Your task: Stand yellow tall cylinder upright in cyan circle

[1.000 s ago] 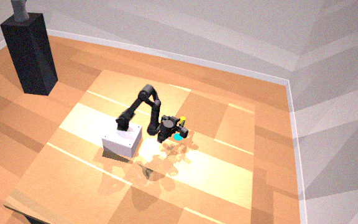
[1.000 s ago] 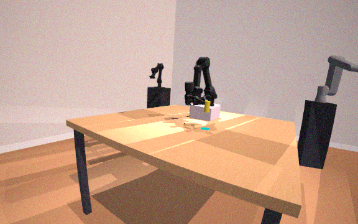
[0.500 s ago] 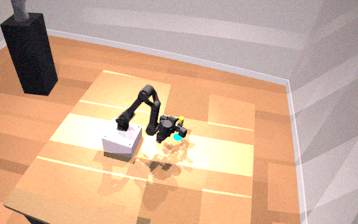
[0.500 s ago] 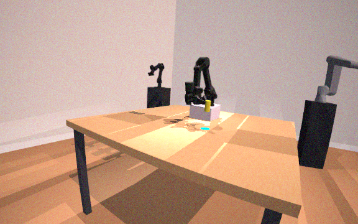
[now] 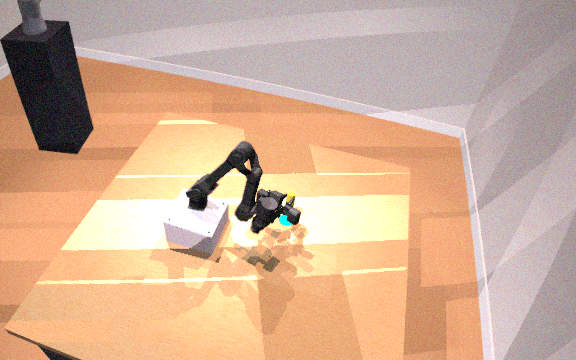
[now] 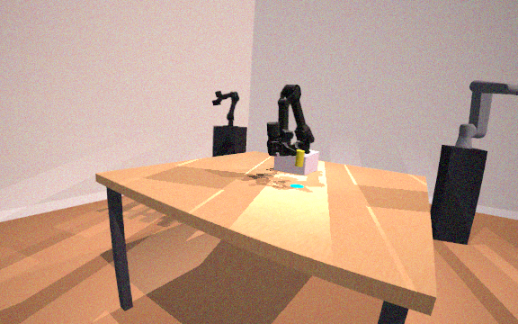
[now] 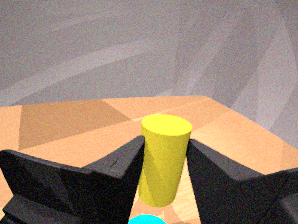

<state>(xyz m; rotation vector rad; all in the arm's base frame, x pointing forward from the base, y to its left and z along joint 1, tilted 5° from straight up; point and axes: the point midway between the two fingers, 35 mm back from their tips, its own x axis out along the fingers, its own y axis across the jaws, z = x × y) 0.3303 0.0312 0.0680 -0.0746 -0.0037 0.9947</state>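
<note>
Now: gripper tip 14 cm above the cyan circle. Round my gripper tip: yellow tall cylinder: 2 cm below.
</note>
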